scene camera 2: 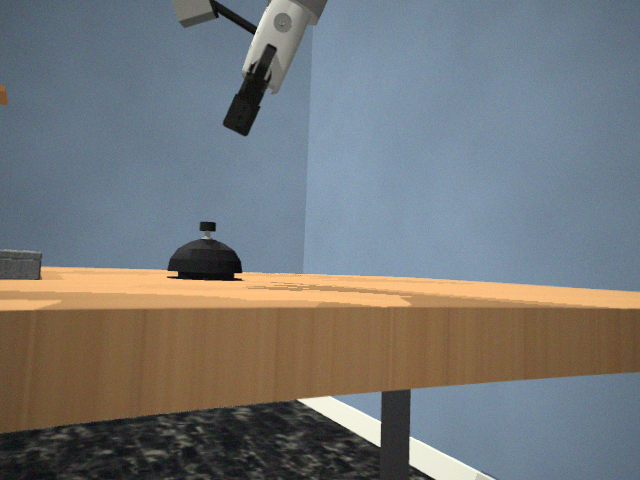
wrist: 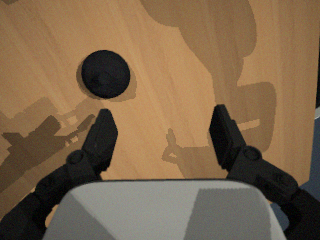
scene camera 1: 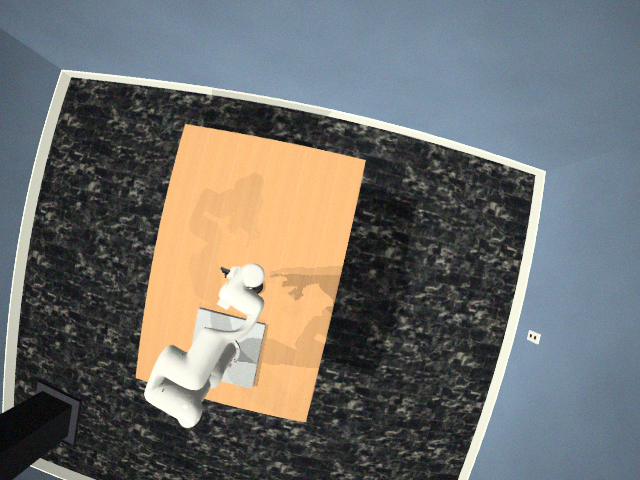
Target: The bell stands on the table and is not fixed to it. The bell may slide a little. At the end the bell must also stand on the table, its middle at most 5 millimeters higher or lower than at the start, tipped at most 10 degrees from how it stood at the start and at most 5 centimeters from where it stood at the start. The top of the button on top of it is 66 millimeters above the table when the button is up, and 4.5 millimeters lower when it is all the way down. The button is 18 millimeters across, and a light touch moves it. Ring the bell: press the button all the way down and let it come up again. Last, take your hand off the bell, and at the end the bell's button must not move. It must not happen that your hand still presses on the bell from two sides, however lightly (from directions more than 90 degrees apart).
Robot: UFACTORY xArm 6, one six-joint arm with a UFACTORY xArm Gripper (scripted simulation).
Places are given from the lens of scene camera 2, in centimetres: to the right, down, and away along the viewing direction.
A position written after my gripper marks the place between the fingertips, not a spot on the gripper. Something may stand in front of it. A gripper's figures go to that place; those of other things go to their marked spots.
my gripper [scene camera 2: 235, 129]: -11, -14, 67
black dome bell [scene camera 2: 204, 259]: -13, 2, 57
